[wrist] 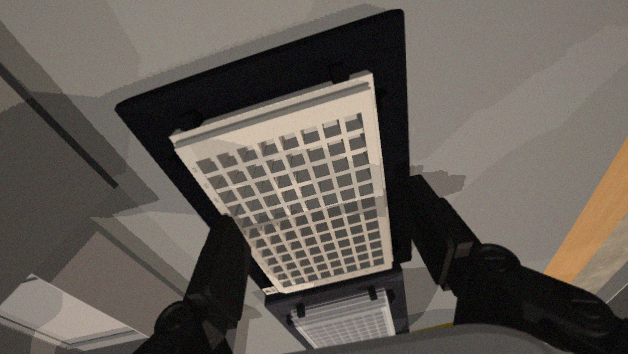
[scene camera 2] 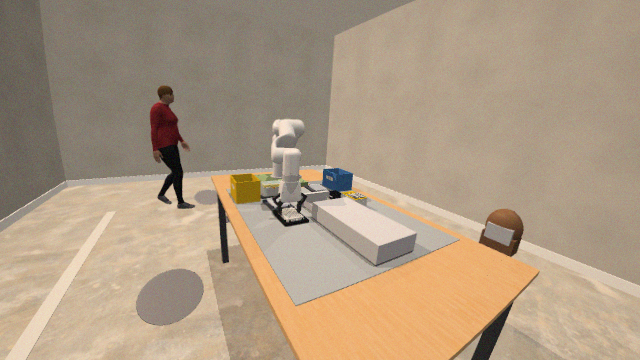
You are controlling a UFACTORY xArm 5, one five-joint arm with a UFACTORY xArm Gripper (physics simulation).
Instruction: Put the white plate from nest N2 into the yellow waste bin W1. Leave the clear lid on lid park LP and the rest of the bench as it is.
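Seen in the pictures: gripper, fingertip midpoint: [wrist: 320, 215] [scene camera 2: 289, 213]; arm's base, link origin: [scene camera 2: 279, 176].
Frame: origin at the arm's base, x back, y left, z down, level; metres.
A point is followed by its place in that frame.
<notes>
The white plate [scene camera 2: 291, 215] @[x -0.685, y -0.193, z 0.004 m] [wrist: 300, 210] @[x -0.666, y -0.184, z 0.005 m], with its grid of square wells, sits flat in a black nest [wrist: 260, 82] @[x -0.728, y -0.186, z 0.017 m] on the grey mat. My gripper [scene camera 2: 289, 207] @[x -0.662, y -0.193, z 0.003 m] [wrist: 320, 215] @[x -0.662, y -0.193, z 0.003 m] is open above it, its two fingers apart on either side of the plate's long edges, with nothing between them. Contact with the plate cannot be made out. A clear, gridded piece [wrist: 345, 322] @[x -0.525, y -0.183, z 0.004 m], seemingly the clear lid, lies in another black holder behind the nest. The yellow waste bin [scene camera 2: 245, 189] @[x -0.388, y -0.337, z -0.048 m] stands at the mat's far left; a sliver of yellow [wrist: 434, 328] shows in the wrist view.
A long pale box [scene camera 2: 367, 227] @[x -1.017, y -0.027, z -0.054 m] lies right of the nest on the grey mat [scene camera 2: 310, 275] @[x -1.078, y -0.298, z 0.030 m]. A blue bin [scene camera 2: 337, 180] @[x -0.383, y 0.266, z -0.050 m] and a small yellow-edged rack [scene camera 2: 355, 195] @[x -0.675, y 0.187, z -0.047 m] stand farther back. A person in red [scene camera 2: 164, 125] is on the floor at left; a brown head [scene camera 2: 504, 225] shows at right.
</notes>
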